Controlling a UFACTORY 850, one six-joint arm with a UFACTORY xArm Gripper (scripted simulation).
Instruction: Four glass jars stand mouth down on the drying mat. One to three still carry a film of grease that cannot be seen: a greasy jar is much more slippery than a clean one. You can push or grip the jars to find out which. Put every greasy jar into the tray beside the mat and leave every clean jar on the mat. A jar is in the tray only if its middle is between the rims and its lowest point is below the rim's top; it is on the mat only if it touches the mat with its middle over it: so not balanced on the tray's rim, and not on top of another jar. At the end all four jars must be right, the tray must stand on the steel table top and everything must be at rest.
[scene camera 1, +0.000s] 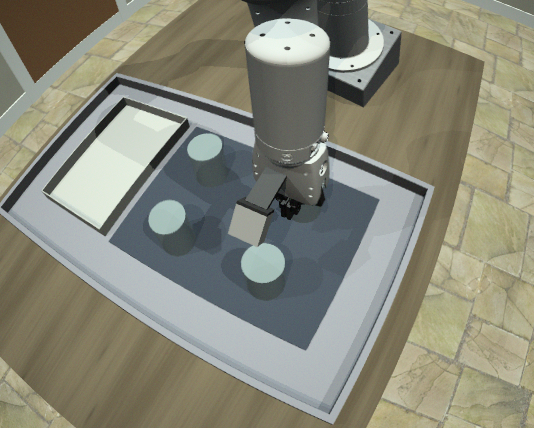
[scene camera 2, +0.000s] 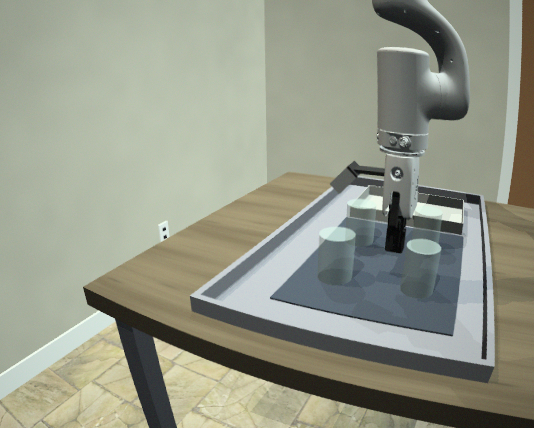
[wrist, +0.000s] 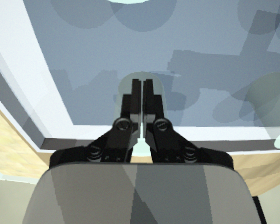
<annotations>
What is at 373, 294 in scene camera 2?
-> A dark drying mat.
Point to a dark drying mat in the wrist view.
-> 207, 63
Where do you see a dark drying mat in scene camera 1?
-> At 317, 255
</annotations>
